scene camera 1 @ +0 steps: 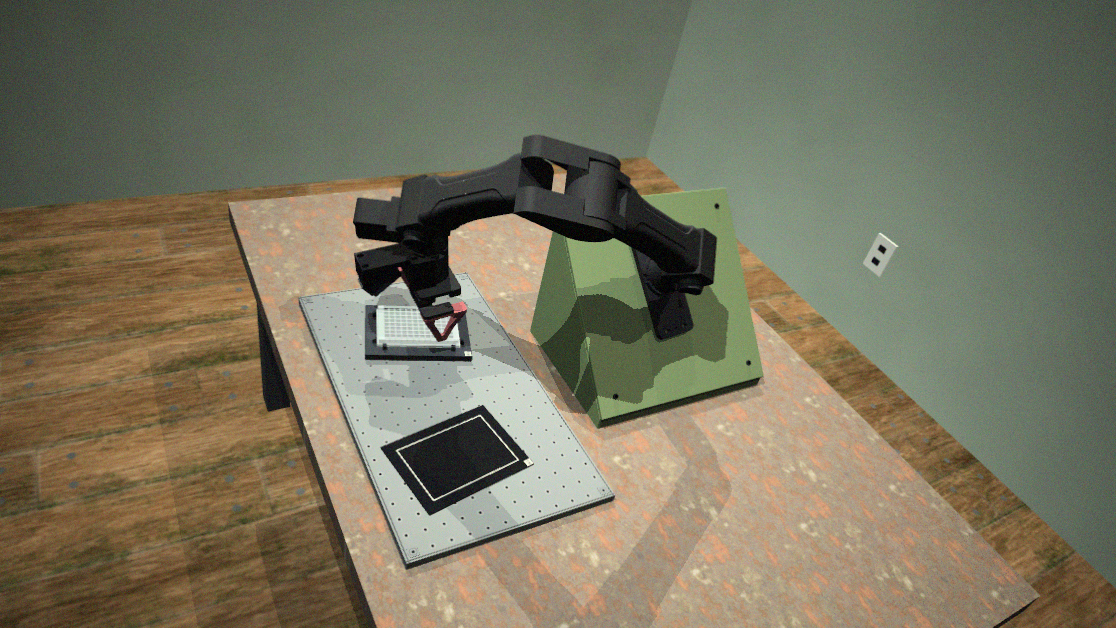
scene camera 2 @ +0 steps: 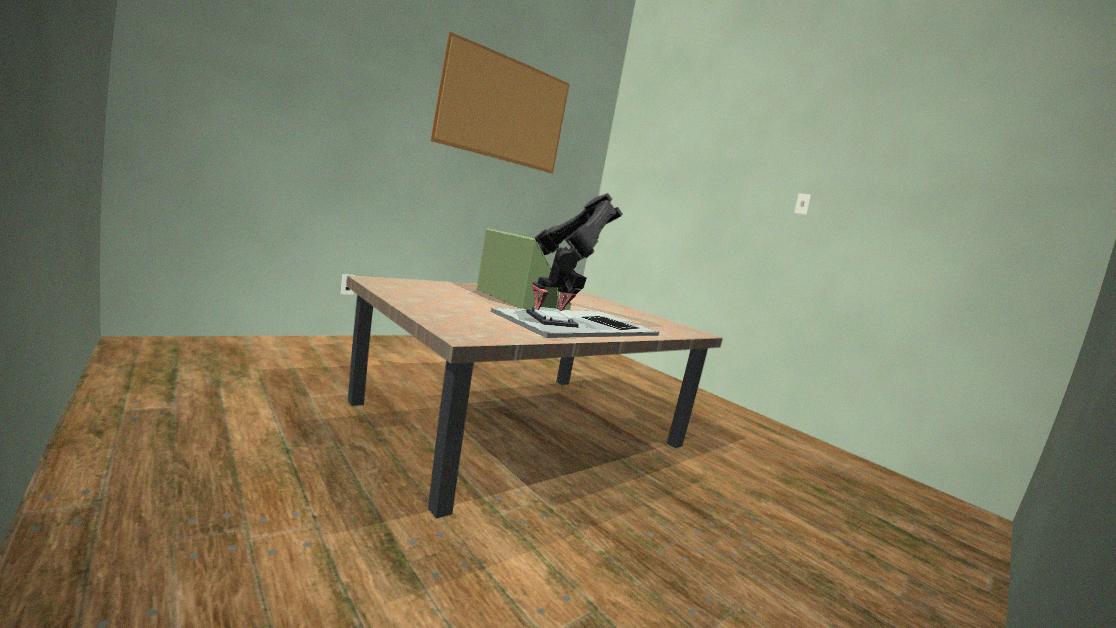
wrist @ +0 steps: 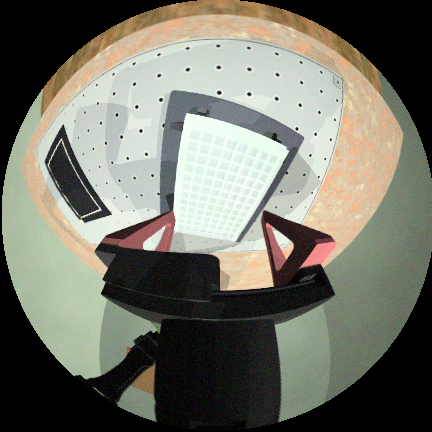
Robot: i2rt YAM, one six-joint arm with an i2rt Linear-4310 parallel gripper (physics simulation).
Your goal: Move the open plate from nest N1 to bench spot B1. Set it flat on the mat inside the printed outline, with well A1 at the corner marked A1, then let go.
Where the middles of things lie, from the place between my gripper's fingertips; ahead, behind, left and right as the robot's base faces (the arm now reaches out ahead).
Scene:
I see my gripper 2 cm short of the white well plate [scene camera 1: 398,326] and 1 cm above it. The rest, counted from my hand: black pad with white outline [scene camera 1: 447,462] 25 cm to the left, 7 cm ahead, 3 cm below.

